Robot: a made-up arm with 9 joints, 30 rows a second.
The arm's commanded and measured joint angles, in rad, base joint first. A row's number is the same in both.
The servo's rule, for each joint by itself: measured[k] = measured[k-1] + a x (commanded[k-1-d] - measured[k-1]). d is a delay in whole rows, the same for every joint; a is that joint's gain. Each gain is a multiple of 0.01, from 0.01 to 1. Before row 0 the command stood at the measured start. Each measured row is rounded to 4 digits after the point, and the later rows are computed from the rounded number. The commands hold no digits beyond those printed.
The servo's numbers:
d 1
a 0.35 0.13 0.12 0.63 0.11 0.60 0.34 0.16 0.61
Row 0, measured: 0.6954 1.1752 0.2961 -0.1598 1.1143 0.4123 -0.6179 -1.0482 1.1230
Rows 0 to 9, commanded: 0.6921 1.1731 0.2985 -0.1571 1.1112 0.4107 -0.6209 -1.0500 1.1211; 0.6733 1.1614 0.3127 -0.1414 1.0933 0.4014 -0.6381 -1.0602 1.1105; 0.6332 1.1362 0.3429 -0.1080 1.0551 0.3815 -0.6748 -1.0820 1.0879; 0.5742 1.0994 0.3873 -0.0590 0.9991 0.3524 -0.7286 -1.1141 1.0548; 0.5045 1.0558 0.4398 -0.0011 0.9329 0.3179 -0.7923 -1.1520 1.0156; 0.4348 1.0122 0.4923 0.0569 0.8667 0.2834 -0.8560 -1.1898 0.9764; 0.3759 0.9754 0.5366 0.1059 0.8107 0.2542 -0.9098 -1.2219 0.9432; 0.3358 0.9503 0.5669 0.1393 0.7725 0.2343 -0.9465 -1.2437 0.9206; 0.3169 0.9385 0.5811 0.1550 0.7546 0.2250 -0.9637 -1.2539 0.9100; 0.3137 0.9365 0.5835 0.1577 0.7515 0.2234 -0.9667 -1.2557 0.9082
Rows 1 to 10, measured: 0.6954 1.1752 0.2961 -0.1598 1.1143 0.4123 -0.6179 -1.0482 1.1230; 0.6942 1.1749 0.2964 -0.1581 1.1140 0.4113 -0.6189 -1.0485 1.1218; 0.6869 1.1731 0.2984 -0.1476 1.1117 0.4054 -0.6254 -1.0504 1.1149; 0.6681 1.1683 0.3037 -0.1227 1.1055 0.3911 -0.6422 -1.0555 1.0984; 0.6352 1.1593 0.3137 -0.0826 1.0938 0.3679 -0.6716 -1.0649 1.0718; 0.5895 1.1458 0.3288 -0.0313 1.0761 0.3379 -0.7126 -1.0788 1.0375; 0.5354 1.1284 0.3484 0.0243 1.0531 0.3052 -0.7614 -1.0966 1.0002; 0.4796 1.1085 0.3710 0.0757 1.0264 0.2746 -0.8119 -1.1166 0.9654; 0.4293 1.0879 0.3945 0.1158 0.9985 0.2504 -0.8577 -1.1369 0.9381; 0.3900 1.0685 0.4169 0.1405 0.9717 0.2352 -0.8937 -1.1556 0.9210
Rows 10 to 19, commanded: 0.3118 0.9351 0.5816 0.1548 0.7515 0.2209 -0.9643 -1.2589 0.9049; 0.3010 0.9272 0.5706 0.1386 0.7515 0.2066 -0.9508 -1.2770 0.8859; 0.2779 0.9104 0.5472 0.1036 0.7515 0.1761 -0.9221 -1.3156 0.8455; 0.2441 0.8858 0.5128 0.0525 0.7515 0.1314 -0.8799 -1.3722 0.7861; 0.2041 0.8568 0.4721 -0.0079 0.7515 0.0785 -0.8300 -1.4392 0.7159; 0.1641 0.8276 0.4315 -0.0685 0.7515 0.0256 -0.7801 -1.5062 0.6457; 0.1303 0.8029 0.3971 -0.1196 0.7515 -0.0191 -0.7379 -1.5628 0.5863; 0.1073 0.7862 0.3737 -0.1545 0.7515 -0.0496 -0.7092 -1.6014 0.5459; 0.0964 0.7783 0.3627 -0.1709 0.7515 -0.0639 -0.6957 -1.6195 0.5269; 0.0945 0.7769 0.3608 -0.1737 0.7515 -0.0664 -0.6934 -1.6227 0.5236
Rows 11 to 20, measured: 0.3633 1.0513 0.4369 0.1513 0.9475 0.2281 -0.9185 -1.1716 0.9132; 0.3453 1.0362 0.4543 0.1535 0.9259 0.2238 -0.9341 -1.1856 0.9081; 0.3298 1.0220 0.4683 0.1441 0.9067 0.2135 -0.9398 -1.2002 0.8946; 0.3116 1.0075 0.4778 0.1186 0.8896 0.1911 -0.9338 -1.2187 0.8646; 0.2880 0.9917 0.4820 0.0770 0.8744 0.1553 -0.9155 -1.2433 0.8167; 0.2586 0.9742 0.4808 0.0235 0.8609 0.1092 -0.8864 -1.2746 0.7552; 0.2255 0.9551 0.4749 -0.0345 0.8489 0.0590 -0.8503 -1.3117 0.6884; 0.1922 0.9353 0.4656 -0.0881 0.8382 0.0121 -0.8121 -1.3519 0.6261; 0.1625 0.9159 0.4546 -0.1299 0.8287 -0.0249 -0.7771 -1.3918 0.5772; 0.1394 0.8980 0.4436 -0.1557 0.8202 -0.0483 -0.7494 -1.4282 0.5465
